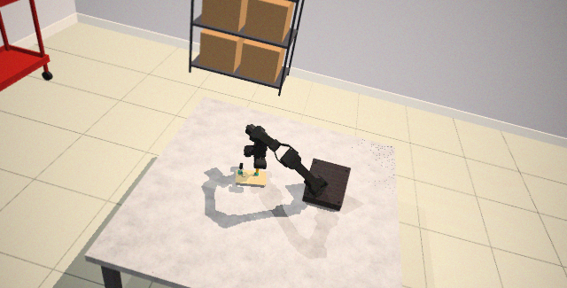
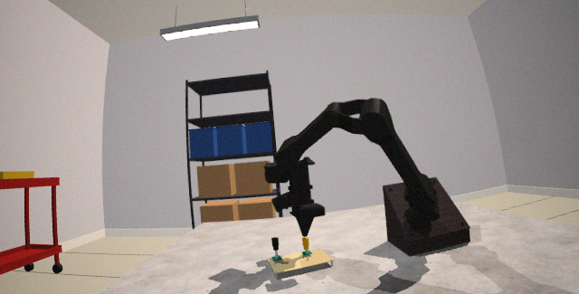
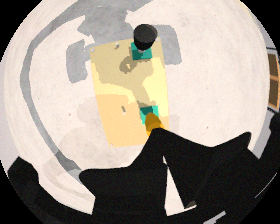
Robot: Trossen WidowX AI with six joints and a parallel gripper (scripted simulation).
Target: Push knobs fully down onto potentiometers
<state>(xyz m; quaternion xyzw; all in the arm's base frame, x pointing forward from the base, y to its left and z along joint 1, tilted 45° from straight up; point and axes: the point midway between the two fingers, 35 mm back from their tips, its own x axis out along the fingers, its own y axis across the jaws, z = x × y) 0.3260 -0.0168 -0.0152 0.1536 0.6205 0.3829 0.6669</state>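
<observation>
The orange knob is 2 cm below my gripper tip. From my gripper tip the other things lie so: black knob: 8 cm ahead, 3 cm to the left, 1 cm below.
</observation>
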